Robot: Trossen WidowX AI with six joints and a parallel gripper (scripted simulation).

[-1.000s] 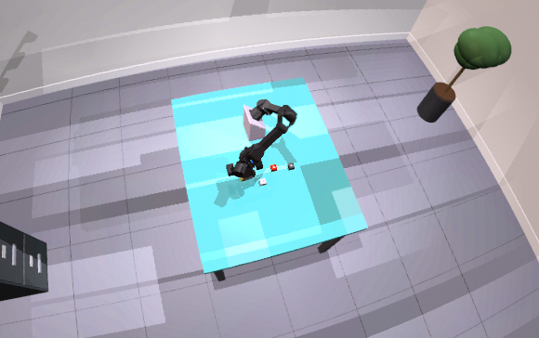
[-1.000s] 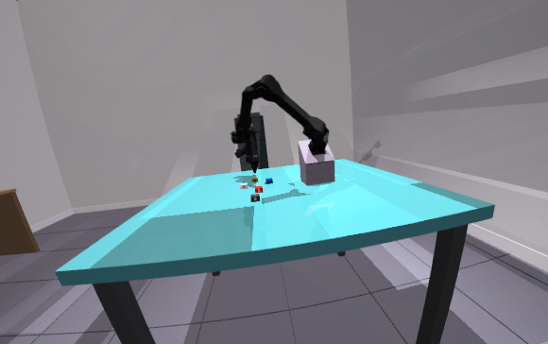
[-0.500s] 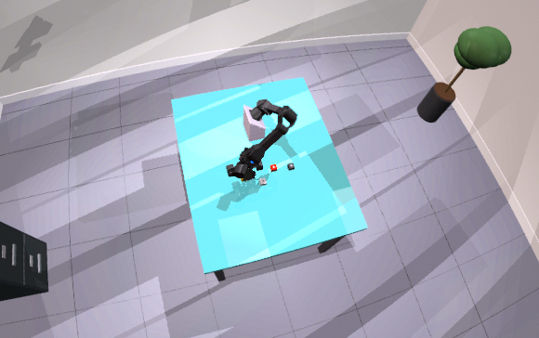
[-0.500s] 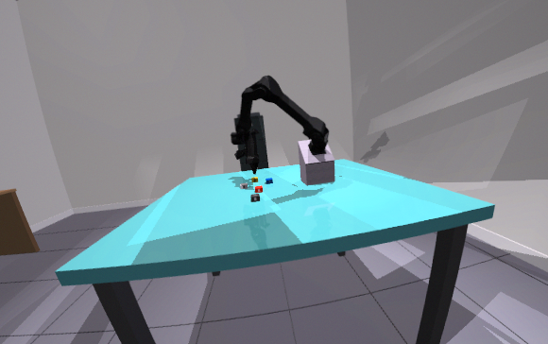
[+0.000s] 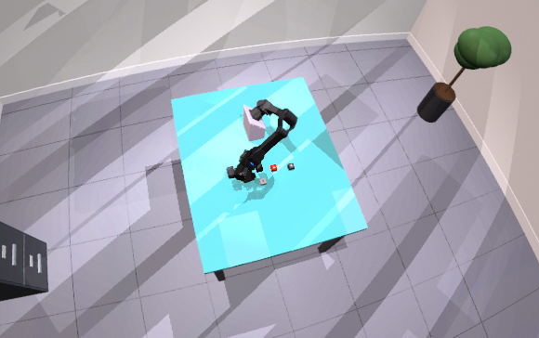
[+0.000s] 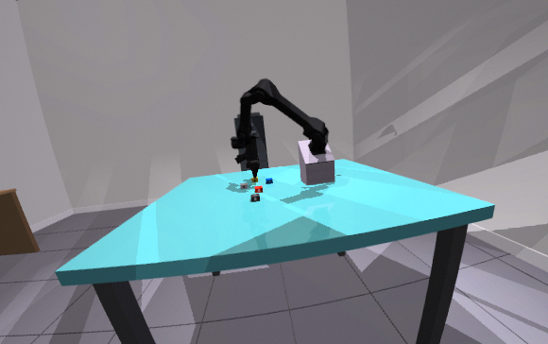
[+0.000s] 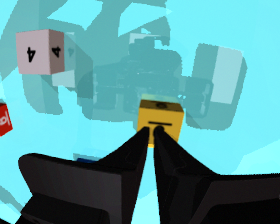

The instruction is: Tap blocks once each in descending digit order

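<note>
The yellow block lies 1 cm to the right of my gripper tip and 1 cm below it. The rest, counted from my gripper tip: blue block: 6 cm behind, 6 cm to the left, 1 cm below; white block: 6 cm ahead, 9 cm to the left, 1 cm below; red block: 18 cm to the left, 1 cm below.
</note>
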